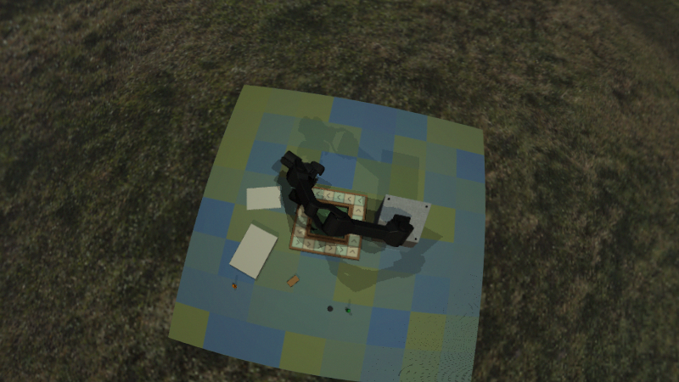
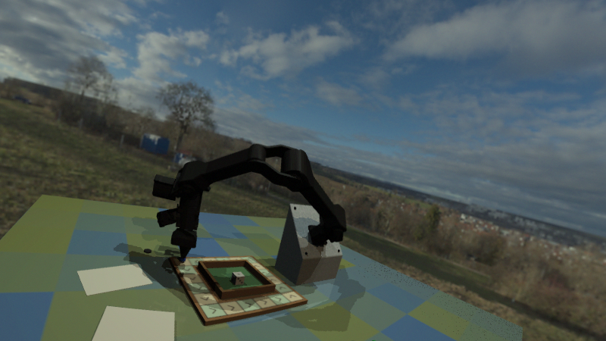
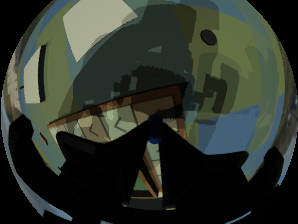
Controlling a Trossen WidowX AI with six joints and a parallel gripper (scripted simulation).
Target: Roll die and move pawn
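Right now the white die is 12 cm to the left of my gripper tip and 12 cm behind it. From my gripper tip the other things lie so: orange pawn (47 cm to the left, 20 cm ahead, 1 cm below); tan block (38 cm to the left, 3 cm behind, 2 cm below); blue pawn (1 cm above).
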